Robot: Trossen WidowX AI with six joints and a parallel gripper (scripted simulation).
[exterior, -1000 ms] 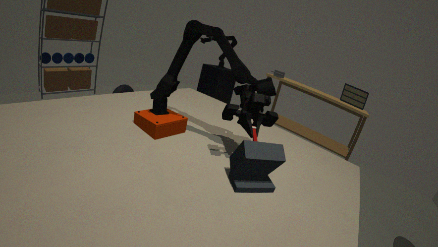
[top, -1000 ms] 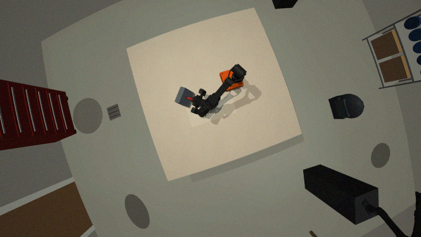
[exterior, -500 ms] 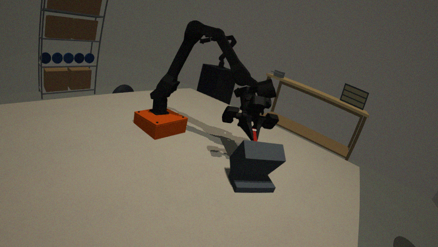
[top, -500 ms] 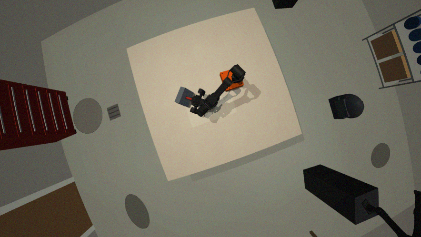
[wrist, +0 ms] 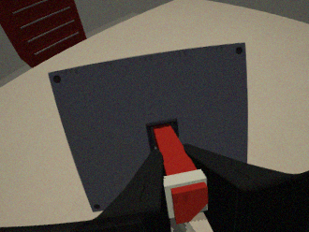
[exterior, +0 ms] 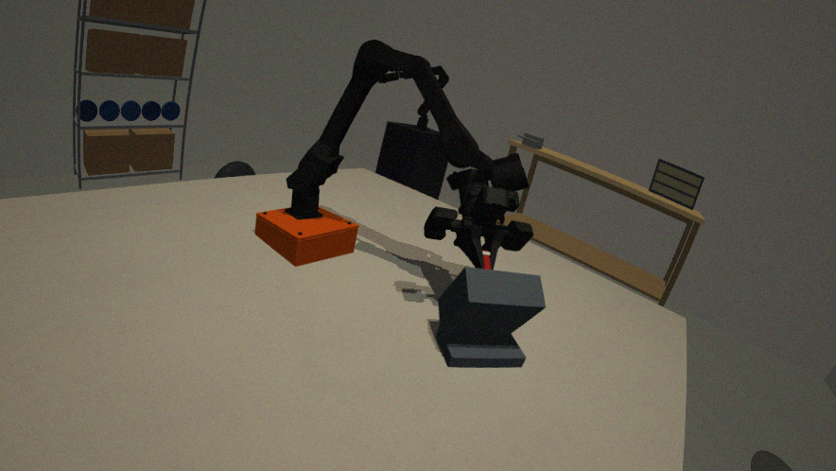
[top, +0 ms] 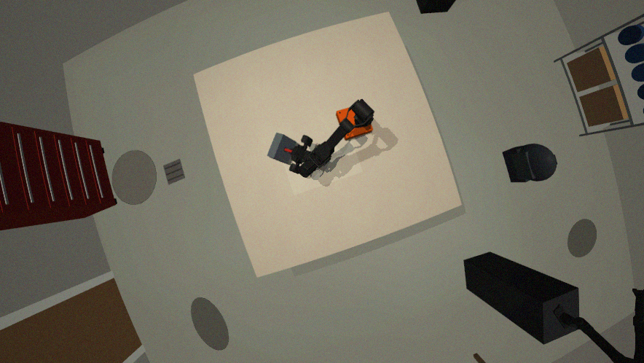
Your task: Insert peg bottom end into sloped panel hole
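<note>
Right now the grey sloped panel is 40 mm ahead of my gripper tip, 20 mm to the right of it and 30 mm below it. Round my gripper tip: red peg 10 mm behind, 10 mm to the left, 10 mm above.
</note>
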